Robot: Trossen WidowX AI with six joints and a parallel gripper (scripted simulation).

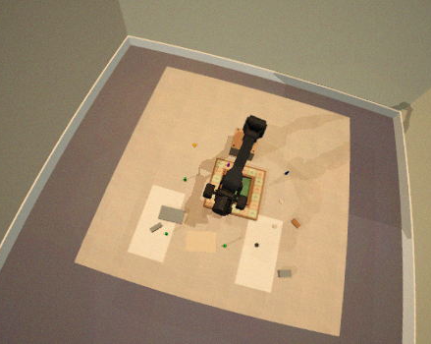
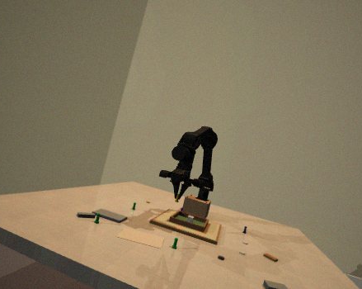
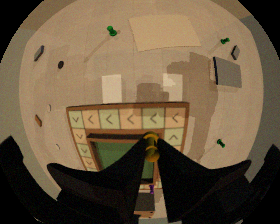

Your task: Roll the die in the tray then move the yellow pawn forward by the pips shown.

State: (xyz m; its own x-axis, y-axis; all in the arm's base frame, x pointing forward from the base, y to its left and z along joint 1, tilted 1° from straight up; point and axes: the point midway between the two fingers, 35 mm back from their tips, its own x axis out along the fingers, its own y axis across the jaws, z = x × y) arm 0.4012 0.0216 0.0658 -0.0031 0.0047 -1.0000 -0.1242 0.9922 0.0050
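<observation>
Right now the white die is 150 mm behind my gripper tip, 100 mm below it and 30 mm to the left of it. From my gripper tip the other things lie so: yellow pawn right at my gripper tip; green tray 140 mm behind, 120 mm below, 30 mm to the left; purple pawn 230 mm behind, 100 mm below, 60 mm to the right.
</observation>
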